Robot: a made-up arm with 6 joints. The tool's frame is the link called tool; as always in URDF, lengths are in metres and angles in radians. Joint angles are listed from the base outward.
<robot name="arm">
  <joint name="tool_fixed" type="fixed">
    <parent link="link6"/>
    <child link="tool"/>
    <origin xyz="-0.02 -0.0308 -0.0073" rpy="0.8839 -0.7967 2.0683"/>
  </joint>
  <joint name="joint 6" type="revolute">
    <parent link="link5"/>
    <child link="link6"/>
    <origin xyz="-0.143 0.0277 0.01" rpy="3.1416 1.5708 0"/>
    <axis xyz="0 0 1"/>
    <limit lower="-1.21" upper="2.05"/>
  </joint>
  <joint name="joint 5" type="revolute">
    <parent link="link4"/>
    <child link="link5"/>
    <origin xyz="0.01 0.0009 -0.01" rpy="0 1.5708 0"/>
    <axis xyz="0 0 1"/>
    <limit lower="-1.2" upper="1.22"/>
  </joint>
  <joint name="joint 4" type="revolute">
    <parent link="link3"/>
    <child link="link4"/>
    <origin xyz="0.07 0.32 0" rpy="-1.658 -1.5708 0"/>
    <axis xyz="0 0 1"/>
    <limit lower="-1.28" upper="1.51"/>
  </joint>
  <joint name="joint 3" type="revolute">
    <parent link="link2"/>
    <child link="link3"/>
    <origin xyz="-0.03 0.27 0" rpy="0 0 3.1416"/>
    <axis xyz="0 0 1"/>
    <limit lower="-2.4" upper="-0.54"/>
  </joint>
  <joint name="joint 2" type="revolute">
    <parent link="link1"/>
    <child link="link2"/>
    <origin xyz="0.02 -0.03 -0.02" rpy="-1.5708 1.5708 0"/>
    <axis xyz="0 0 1"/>
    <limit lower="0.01" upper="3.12"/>
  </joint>
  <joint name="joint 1" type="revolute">
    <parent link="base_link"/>
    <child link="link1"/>
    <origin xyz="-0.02 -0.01 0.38"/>
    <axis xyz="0 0 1"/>
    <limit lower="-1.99" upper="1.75"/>
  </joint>
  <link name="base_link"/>
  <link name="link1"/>
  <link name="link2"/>
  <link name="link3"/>
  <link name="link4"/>
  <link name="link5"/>
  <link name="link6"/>
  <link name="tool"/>
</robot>
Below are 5 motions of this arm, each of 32 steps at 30 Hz.
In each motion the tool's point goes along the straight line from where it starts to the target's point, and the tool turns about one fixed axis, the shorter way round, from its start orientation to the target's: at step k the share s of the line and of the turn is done. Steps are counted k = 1, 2, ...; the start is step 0. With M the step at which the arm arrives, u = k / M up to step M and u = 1 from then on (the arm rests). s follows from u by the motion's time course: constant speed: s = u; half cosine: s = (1 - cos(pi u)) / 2; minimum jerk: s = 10 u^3 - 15 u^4 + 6 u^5.
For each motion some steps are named. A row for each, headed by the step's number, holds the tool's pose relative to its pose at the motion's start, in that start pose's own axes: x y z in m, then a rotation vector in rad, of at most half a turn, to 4 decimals.
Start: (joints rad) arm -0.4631 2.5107 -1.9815 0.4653 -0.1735 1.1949
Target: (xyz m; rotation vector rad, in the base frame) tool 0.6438 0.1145 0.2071 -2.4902 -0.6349 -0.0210
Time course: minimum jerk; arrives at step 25
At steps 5, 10, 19, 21, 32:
5: 0.0048 -0.0293 0.0102 0.0397 -0.0052 -0.0202
10: 0.0266 -0.1605 0.0561 0.2176 -0.0283 -0.1108
19: 0.0759 -0.4583 0.1603 0.6215 -0.0809 -0.3164
21: 0.0810 -0.4894 0.1712 0.6636 -0.0864 -0.3378
32: 0.0837 -0.5055 0.1768 0.6854 -0.0892 -0.3489

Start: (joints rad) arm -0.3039 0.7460 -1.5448 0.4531 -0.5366 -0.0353
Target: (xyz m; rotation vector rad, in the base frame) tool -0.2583 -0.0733 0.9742 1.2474 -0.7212 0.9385
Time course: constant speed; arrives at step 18
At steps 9, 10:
9: -0.0713 0.0658 0.0103 -0.0026 0.0055 0.1398
10: -0.0792 0.0732 0.0114 -0.0029 0.0061 0.1553

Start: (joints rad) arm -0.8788 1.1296 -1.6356 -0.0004 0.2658 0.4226
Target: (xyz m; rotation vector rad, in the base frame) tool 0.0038 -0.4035 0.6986 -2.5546 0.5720 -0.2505
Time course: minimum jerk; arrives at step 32
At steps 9, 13, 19, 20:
9: -0.0074 -0.0284 0.0352 0.2675 0.0234 0.0428
13: -0.0175 -0.0670 0.0831 0.6311 0.0552 0.1010
19: -0.0358 -0.1371 0.1701 1.2912 0.1130 0.2066
20: -0.0387 -0.1479 0.1836 1.3933 0.1219 0.2230

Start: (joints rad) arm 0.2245 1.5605 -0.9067 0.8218 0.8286 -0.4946
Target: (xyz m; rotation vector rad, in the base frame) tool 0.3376 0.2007 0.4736 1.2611 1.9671 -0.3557
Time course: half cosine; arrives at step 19
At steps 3, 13, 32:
3: 0.0023 -0.0004 -0.0053 -0.0017 -0.0145 0.0164
13: 0.0301 -0.0055 -0.0676 -0.0224 -0.1858 0.2110
32: 0.0389 -0.0071 -0.0874 -0.0289 -0.2402 0.2728

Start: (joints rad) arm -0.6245 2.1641 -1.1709 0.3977 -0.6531 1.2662
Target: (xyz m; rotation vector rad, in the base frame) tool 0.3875 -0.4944 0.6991 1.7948 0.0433 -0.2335
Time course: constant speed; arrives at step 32
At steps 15, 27, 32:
15: 0.0225 0.0677 -0.1487 -0.5495 -0.0674 -0.1246
27: 0.0405 0.1218 -0.2676 -0.9891 -0.1213 -0.2244
32: 0.0480 0.1444 -0.3172 -1.1723 -0.1438 -0.2659

